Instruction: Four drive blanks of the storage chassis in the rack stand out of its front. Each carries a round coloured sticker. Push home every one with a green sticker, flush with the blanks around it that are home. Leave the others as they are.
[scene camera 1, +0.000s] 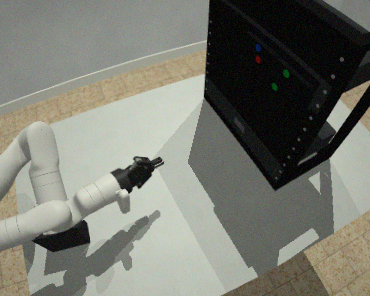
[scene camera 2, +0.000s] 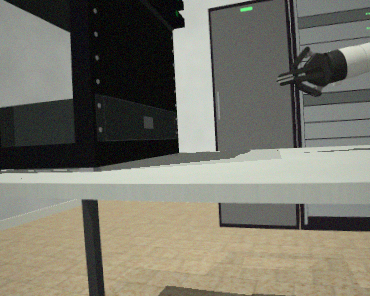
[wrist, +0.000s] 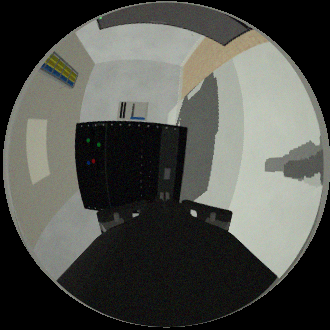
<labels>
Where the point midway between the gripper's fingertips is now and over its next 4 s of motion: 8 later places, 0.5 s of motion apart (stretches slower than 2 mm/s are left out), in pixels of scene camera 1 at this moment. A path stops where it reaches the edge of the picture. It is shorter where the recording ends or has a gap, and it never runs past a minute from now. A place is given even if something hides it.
My gripper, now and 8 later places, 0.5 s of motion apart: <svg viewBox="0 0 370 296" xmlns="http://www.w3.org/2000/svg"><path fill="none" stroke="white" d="M162 159L163 148L164 139L165 127L166 116L172 106L186 100L197 96L185 85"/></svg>
</labels>
